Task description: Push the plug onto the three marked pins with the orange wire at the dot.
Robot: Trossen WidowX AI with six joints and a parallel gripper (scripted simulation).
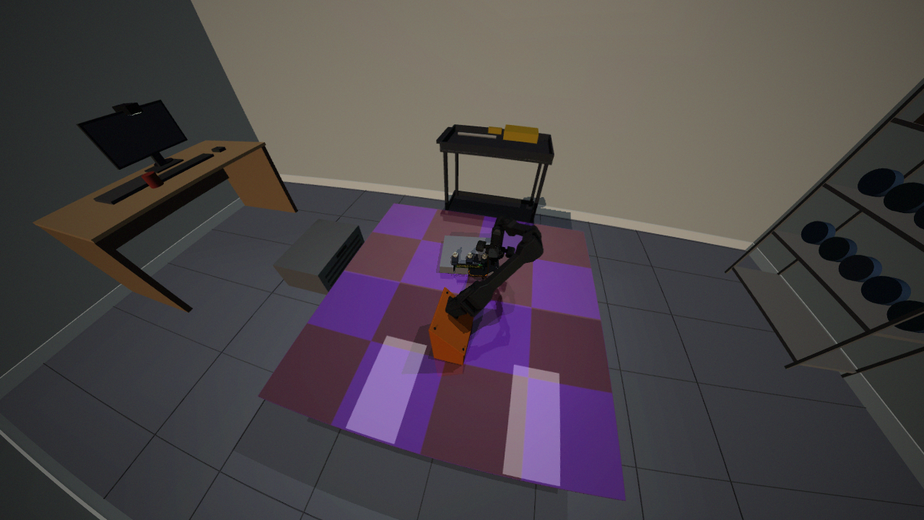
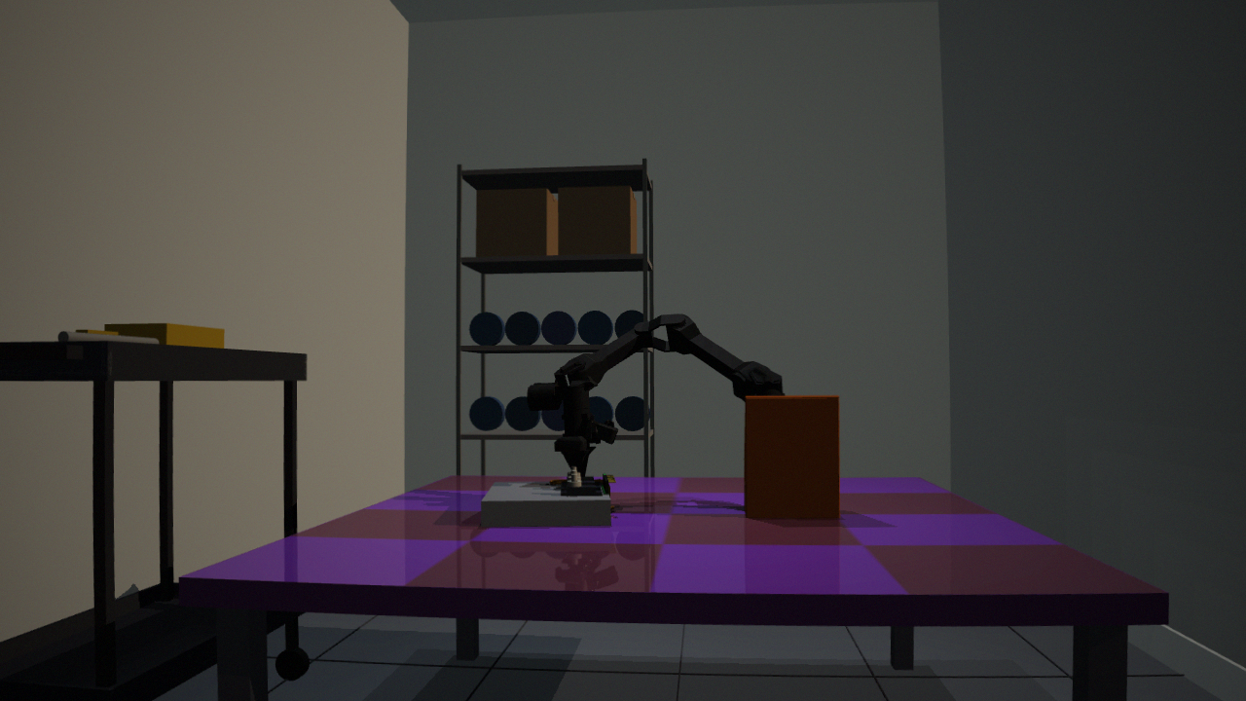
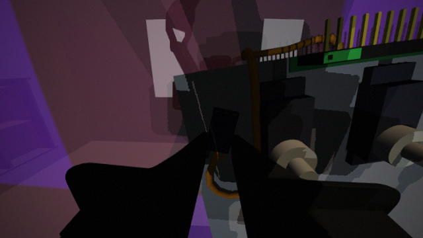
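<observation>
The green band is 6 cm to the left of my gripper tip, 6 cm behind it and 2 cm above it.
</observation>
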